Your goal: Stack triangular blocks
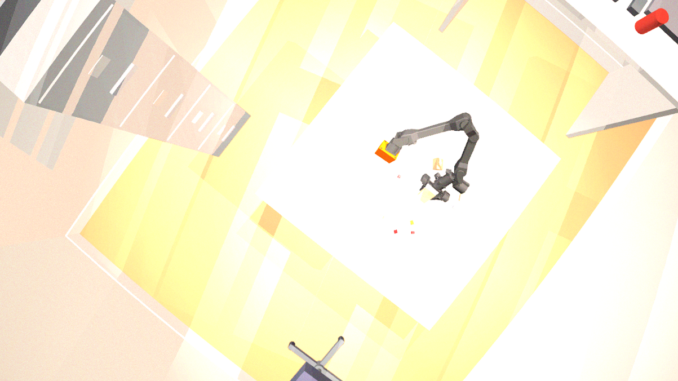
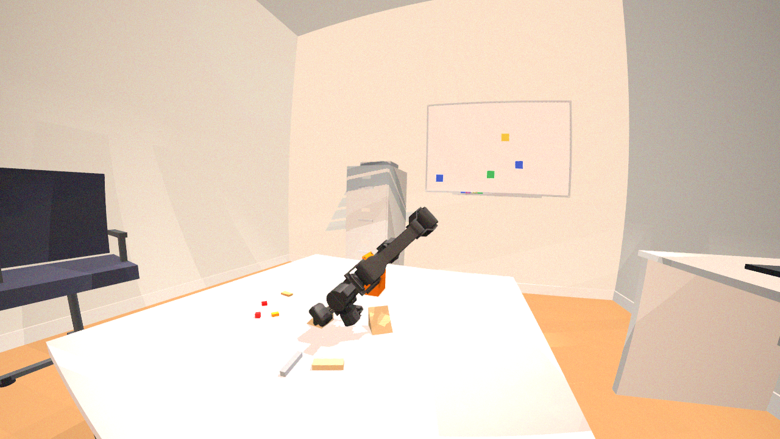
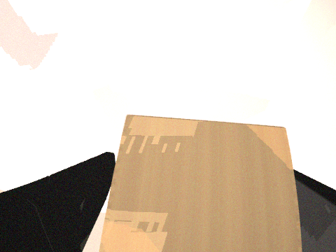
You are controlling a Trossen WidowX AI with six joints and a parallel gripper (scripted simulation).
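Now: gripper tip 1 cm to the right of the triangular block. Round my gripper tip: thin grey bar (22 cm ahead, 3 cm to the left); then flat tan slab (19 cm ahead, 11 cm to the left).
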